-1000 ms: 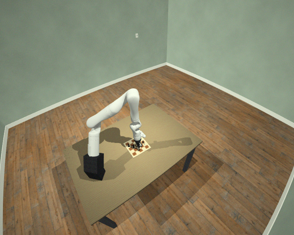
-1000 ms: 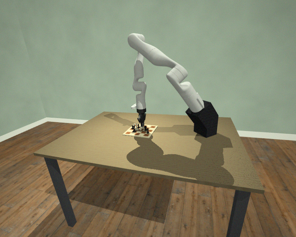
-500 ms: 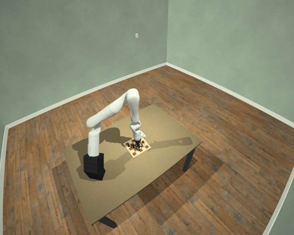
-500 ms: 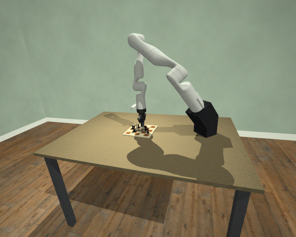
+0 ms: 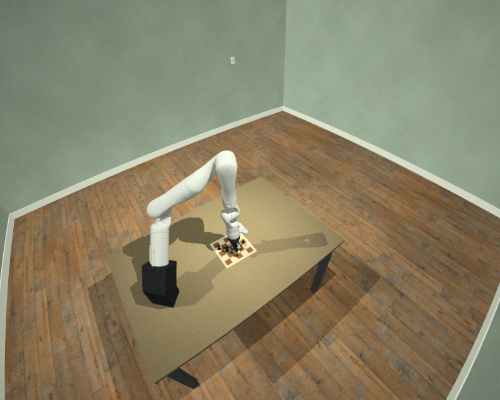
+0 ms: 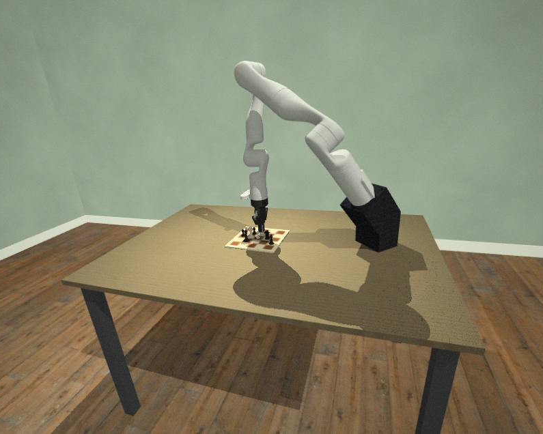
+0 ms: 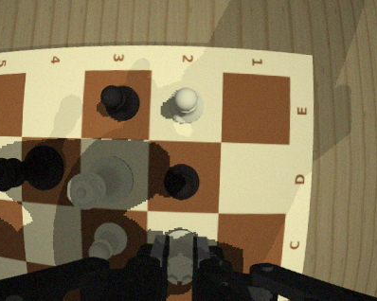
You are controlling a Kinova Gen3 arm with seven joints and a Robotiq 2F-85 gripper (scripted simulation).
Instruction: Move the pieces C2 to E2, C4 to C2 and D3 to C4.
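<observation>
The chessboard lies 4 cm to the left of my hand and 4 cm below it. Also, from my hand: black knight 4 cm behind, 3 cm to the left, 2 cm below.
</observation>
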